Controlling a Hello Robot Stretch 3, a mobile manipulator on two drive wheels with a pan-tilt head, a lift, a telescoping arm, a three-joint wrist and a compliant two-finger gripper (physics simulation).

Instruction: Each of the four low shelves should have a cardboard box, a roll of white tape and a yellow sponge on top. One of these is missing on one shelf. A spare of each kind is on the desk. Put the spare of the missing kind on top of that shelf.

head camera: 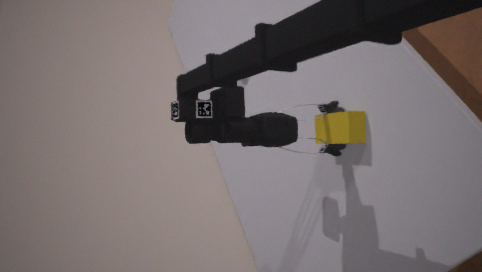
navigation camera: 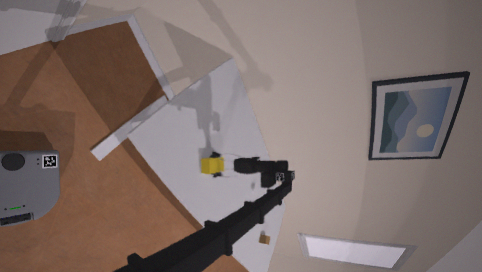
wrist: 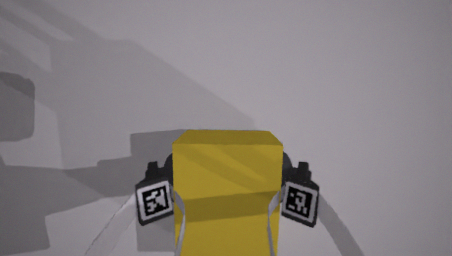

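Where they show: gripper, fingertip midpoint: (wrist: 228, 166); robot's base at its link origin: (navigation camera: 14, 160).
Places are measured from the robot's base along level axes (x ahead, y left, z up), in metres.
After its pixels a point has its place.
Note:
The yellow sponge (head camera: 350, 127) {x -0.022, y -0.576, z 0.767 m} (navigation camera: 209, 165) {x -0.019, y -0.579, z 0.768 m} (wrist: 227, 172) {x -0.023, y -0.660, z 0.770 m} is a block over the white desk (head camera: 425, 150) {x 0.024, y -0.448, z 0.720 m} (navigation camera: 165, 150) {x 0.047, y -0.400, z 0.720 m} (wrist: 360, 75) {x -0.121, y -0.718, z 0.720 m}. My gripper (head camera: 333, 128) {x -0.023, y -0.646, z 0.720 m} (navigation camera: 216, 165) {x -0.023, y -0.646, z 0.720 m} (wrist: 228, 166) {x -0.023, y -0.646, z 0.720 m} is shut on the sponge, with one fingertip pressed against each side. The sponge's shadow falls close beside it; whether its underside touches the desk I cannot tell. A small brown cardboard box (navigation camera: 264, 239) {x -0.625, y -1.156, z 0.760 m} sits near the desk's wall-side edge in the navigation view. A small pale shape near the wrist, possibly the white tape roll, is too indistinct to tell.
The dark telescoping arm (head camera: 310, 37) {x -0.093, y -0.314, z 1.074 m} (navigation camera: 220, 235) {x -0.086, y -0.236, z 1.075 m} reaches over the desk. A beige wall (head camera: 100, 135) {x -0.039, y -1.384, z 1.107 m} (navigation camera: 320, 100) {x 0.307, y -1.099, z 1.161 m} runs along its far edge. My grey base (navigation camera: 30, 185) {x -0.103, y -0.055, z 0.160 m} stands on the brown floor (navigation camera: 95, 210) {x -0.325, y -0.369, z 0.000 m}. A white panel (navigation camera: 131, 127) adjoins the desk. A framed picture (navigation camera: 415, 120) {x 0.163, y -1.189, z 1.685 m} hangs on the wall.

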